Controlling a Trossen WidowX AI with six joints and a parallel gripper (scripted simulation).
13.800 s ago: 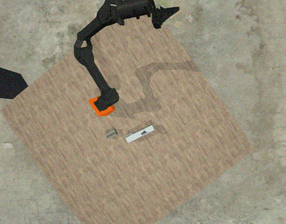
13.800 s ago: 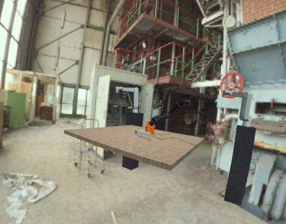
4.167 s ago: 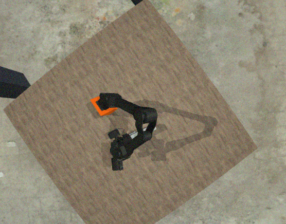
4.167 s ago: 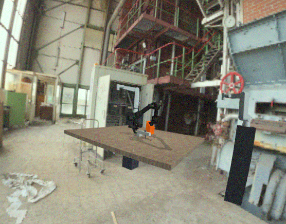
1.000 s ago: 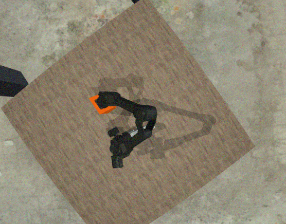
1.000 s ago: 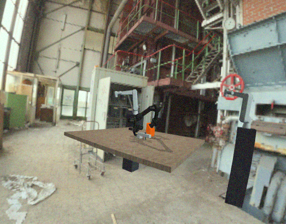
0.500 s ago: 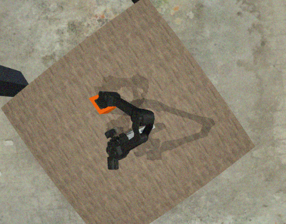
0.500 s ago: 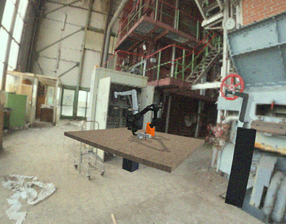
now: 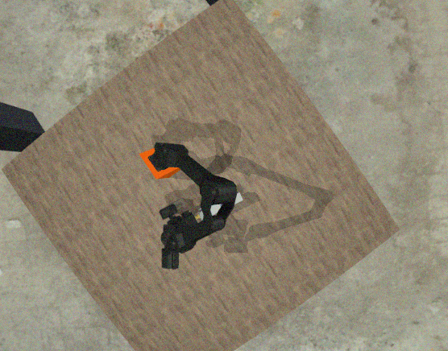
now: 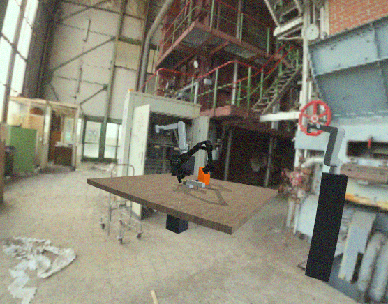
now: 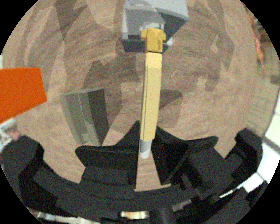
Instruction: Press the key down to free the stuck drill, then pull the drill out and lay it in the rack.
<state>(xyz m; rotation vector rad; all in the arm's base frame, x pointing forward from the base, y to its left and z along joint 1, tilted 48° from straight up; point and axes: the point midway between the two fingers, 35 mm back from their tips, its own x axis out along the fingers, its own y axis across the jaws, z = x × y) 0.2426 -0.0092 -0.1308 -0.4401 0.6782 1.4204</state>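
The yellow drill lies 1 cm ahead of my gripper tip, 4 cm to the left of it and 3 cm above it. From my gripper tip the other things lie so: grey slab (7 cm behind, 3 cm to the left, 1 cm above); then dark key (3 cm ahead, 20 cm to the left, 4 cm above).
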